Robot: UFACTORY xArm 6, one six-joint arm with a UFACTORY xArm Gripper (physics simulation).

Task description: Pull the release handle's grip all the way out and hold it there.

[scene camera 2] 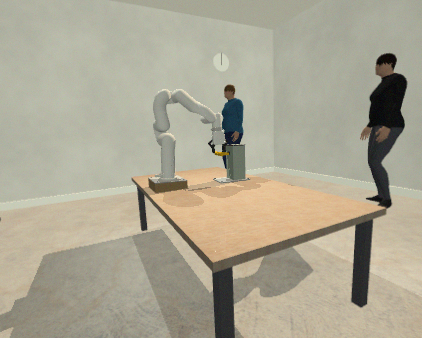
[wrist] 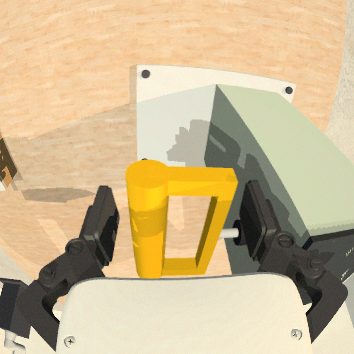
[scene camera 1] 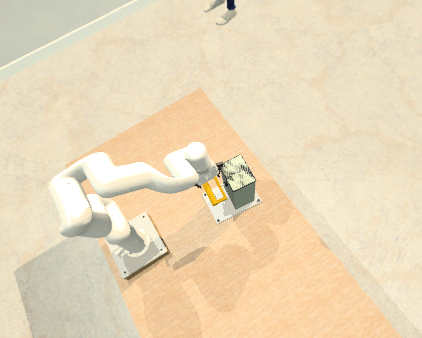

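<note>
The release handle [scene camera 1: 209,194] [scene camera 2: 220,153] [wrist: 148,220] is a yellow loop with a thick round grip bar on the side away from the grey-green housing [scene camera 1: 244,197] [scene camera 2: 236,162] [wrist: 295,150]. A short pale rod [wrist: 230,233] joins the loop to the housing's side. My gripper [scene camera 1: 209,176] [scene camera 2: 218,150] [wrist: 178,198] is open around the whole loop. In the wrist view one finger is left of the grip bar with a gap. The other is right of the loop, beside the housing, and partly covers the rod's housing end. The loop's near end meets the gripper body's edge in that view.
The housing stands on a white base plate [scene camera 1: 220,214] [scene camera 2: 220,180] [wrist: 160,80] with dark bolts, on the wooden table [scene camera 1: 300,280] [scene camera 2: 280,210] [wrist: 65,60]. One person [scene camera 2: 232,115] stands behind the table, another [scene camera 2: 387,105] at the right.
</note>
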